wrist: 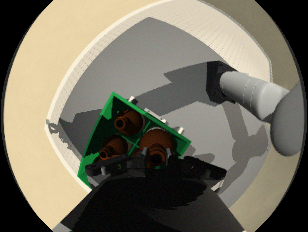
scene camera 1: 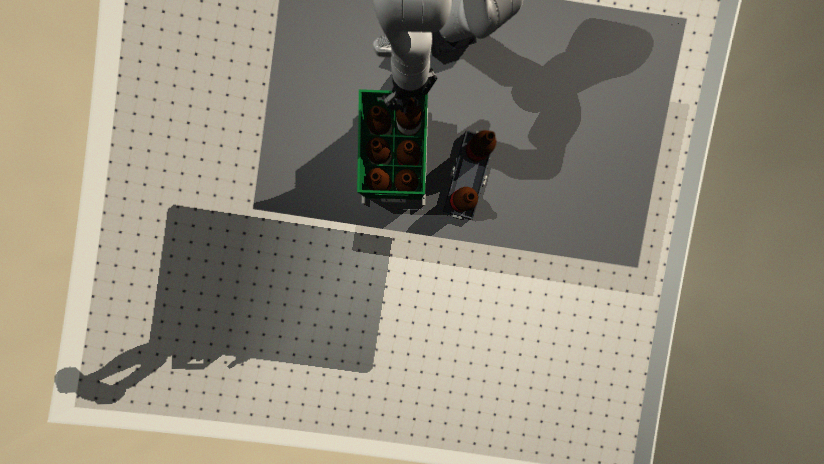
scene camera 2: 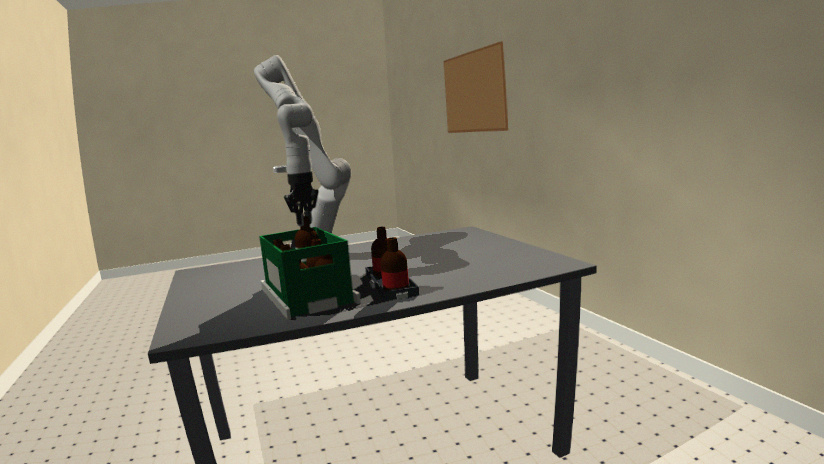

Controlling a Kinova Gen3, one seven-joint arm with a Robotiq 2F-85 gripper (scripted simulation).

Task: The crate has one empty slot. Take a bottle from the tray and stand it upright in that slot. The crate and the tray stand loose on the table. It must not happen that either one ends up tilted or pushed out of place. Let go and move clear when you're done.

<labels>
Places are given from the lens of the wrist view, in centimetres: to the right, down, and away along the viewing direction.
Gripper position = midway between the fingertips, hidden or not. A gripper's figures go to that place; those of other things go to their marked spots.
my gripper (wrist: 156,153): 0, 6, 16
green crate (wrist: 104,127): -12, 3, 23
</labels>
